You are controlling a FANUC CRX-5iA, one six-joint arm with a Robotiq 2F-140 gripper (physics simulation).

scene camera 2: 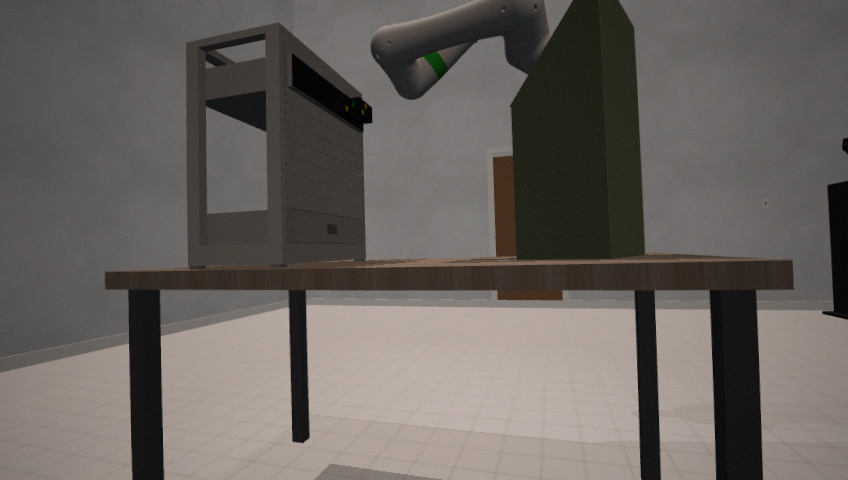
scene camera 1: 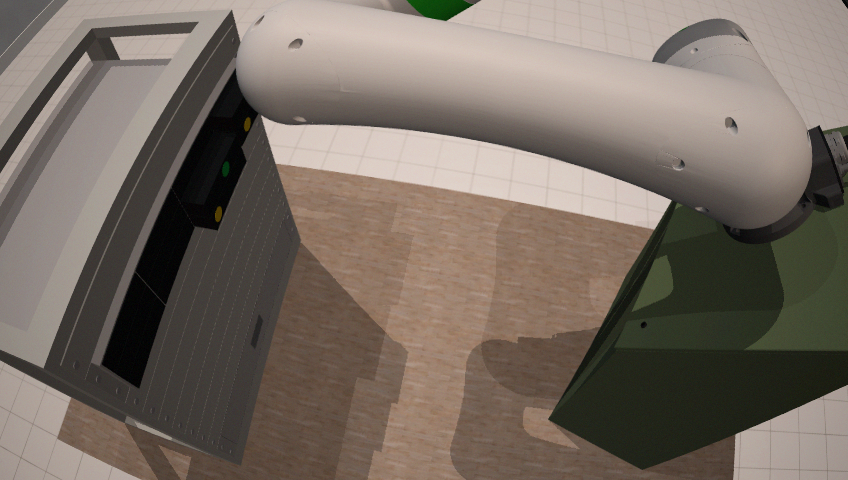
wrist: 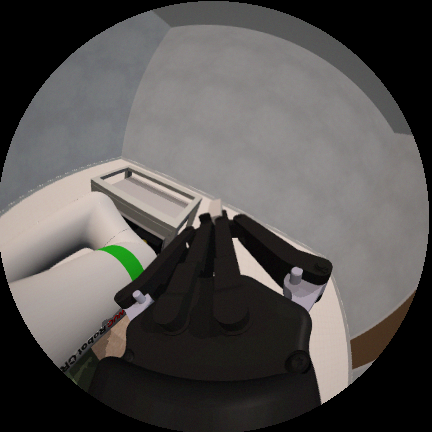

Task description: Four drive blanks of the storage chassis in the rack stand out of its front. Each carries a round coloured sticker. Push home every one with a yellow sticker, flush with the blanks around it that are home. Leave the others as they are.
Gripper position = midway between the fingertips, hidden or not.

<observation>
I see my gripper (wrist: pixel 217 207) and a grey rack (scene camera 1: pixel 163 320).
The grey rack is seen too in scene camera 2 (scene camera 2: pixel 315 166) and in the wrist view (wrist: pixel 156 215).
</observation>
